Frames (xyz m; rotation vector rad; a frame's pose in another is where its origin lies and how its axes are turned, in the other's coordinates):
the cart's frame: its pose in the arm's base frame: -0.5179 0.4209 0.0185 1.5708 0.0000 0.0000
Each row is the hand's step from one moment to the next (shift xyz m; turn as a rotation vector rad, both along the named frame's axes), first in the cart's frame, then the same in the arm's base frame.
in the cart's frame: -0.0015 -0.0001 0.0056 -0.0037 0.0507 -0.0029
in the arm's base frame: -0.0015 -0.0056 -0.0001 -0.0037 0.0029 0.0507
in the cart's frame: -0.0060 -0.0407 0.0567 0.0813 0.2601 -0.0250
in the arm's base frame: -0.0060 -0.0567 -0.0407 0.0813 0.0250 0.2601
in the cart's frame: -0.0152 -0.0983 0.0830 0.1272 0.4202 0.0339
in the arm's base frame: -0.0152 -0.0830 -0.0983 0.1272 -0.0339 0.4202
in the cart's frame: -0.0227 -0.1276 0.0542 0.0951 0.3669 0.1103
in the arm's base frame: -0.0227 -0.0542 -0.1276 0.0951 -0.1103 0.3669
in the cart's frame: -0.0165 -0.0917 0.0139 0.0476 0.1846 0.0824
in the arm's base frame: -0.0165 -0.0139 -0.0917 0.0476 -0.0824 0.1846
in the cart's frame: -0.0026 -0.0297 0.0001 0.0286 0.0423 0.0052
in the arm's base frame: -0.0026 -0.0001 -0.0297 0.0286 -0.0052 0.0423
